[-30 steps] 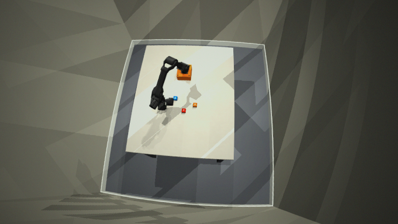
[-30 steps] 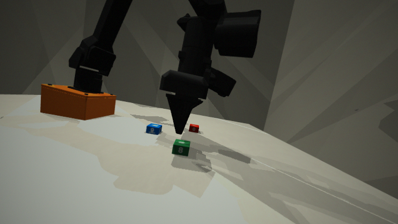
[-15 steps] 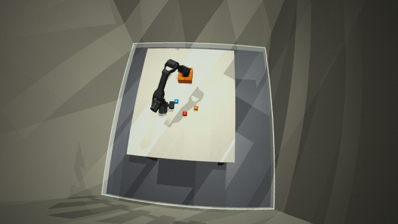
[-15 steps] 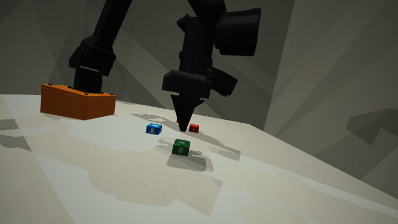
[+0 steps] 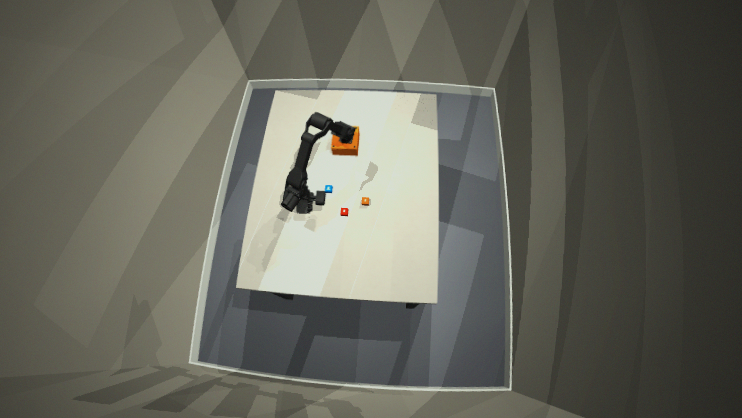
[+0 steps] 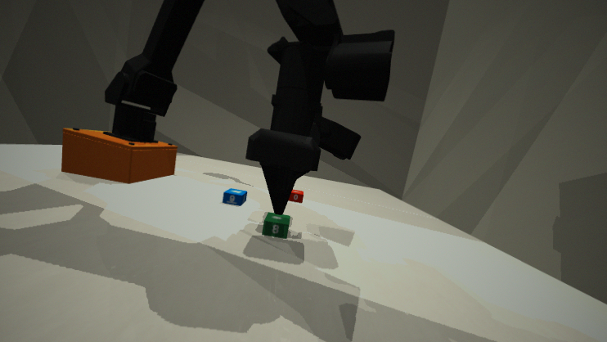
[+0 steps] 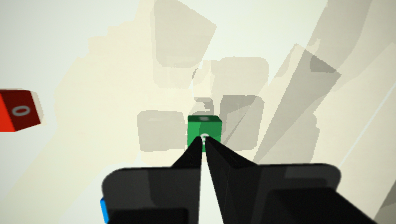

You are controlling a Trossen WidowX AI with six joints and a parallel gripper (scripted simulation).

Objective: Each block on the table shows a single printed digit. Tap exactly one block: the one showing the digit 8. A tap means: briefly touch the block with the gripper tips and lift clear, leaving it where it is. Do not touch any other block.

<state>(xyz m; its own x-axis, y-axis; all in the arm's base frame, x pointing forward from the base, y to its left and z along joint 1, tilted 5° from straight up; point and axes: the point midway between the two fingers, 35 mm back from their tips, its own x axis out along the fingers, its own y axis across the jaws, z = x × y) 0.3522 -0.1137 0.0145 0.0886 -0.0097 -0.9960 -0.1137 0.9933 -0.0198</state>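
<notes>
The green block is 10 mm below my gripper tip. From my gripper tip the other things lie so: blue block (100 mm behind, 80 mm to the left, 10 mm below); then red block (170 mm to the left, 10 mm below); then orange block (60 mm behind, 260 mm to the left, 10 mm below).
</notes>
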